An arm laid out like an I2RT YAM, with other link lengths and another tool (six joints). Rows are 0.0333 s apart.
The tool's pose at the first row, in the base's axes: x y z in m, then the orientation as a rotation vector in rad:
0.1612 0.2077 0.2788 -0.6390 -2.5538 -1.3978
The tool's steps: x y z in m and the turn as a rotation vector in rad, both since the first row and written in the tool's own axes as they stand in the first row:
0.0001 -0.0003 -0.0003 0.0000 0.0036 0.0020
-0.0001 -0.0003 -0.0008 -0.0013 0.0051 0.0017
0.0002 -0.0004 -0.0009 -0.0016 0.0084 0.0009
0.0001 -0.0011 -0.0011 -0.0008 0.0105 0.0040
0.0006 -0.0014 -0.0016 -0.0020 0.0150 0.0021
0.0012 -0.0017 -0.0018 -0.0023 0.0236 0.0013
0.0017 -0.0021 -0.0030 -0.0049 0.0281 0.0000
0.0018 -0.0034 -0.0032 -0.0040 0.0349 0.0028
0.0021 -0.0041 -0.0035 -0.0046 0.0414 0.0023
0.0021 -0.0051 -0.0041 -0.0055 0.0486 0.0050
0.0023 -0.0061 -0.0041 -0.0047 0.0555 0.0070
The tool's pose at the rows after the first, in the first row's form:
0.1610 0.2073 0.2788 -0.6383 -2.5497 -1.3970
0.1611 0.2069 0.2790 -0.6368 -2.5481 -1.3989
0.1608 0.2068 0.2791 -0.6331 -2.5459 -1.3994
0.1606 0.2063 0.2786 -0.6349 -2.5426 -1.3973
0.1599 0.2059 0.2788 -0.6289 -2.5398 -1.3993
0.1593 0.2057 0.2789 -0.6207 -2.5336 -1.3996
0.1586 0.2047 0.2794 -0.6157 -2.5296 -1.4034
0.1579 0.2040 0.2786 -0.6131 -2.5230 -1.4010
0.1573 0.2035 0.2783 -0.6071 -2.5180 -1.4017
0.1568 0.2025 0.2779 -0.6043 -2.5102 -1.4017
0.1562 0.2021 0.2772 -0.6007 -2.5039 -1.3997

